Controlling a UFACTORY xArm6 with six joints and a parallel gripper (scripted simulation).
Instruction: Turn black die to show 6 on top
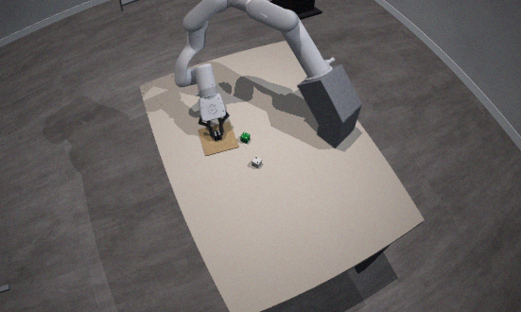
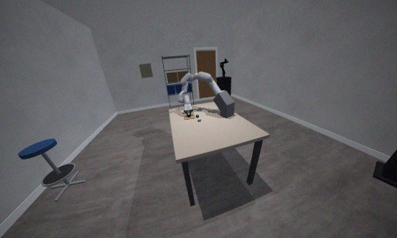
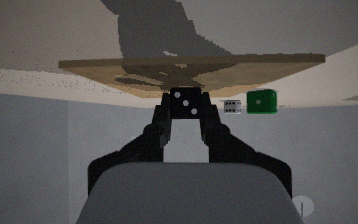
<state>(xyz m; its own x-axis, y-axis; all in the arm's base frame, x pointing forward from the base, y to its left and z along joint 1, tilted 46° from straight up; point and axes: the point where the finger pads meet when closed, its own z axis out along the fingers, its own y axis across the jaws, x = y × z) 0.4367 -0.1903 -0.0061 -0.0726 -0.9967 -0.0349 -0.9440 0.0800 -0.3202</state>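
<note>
The black die lies 10 mm to the left of my hand and 10 mm below it. Also, from my hand: green die: 80 mm to the left, 80 mm behind, 20 mm below; white die: 200 mm to the left, 50 mm behind, 20 mm below.
</note>
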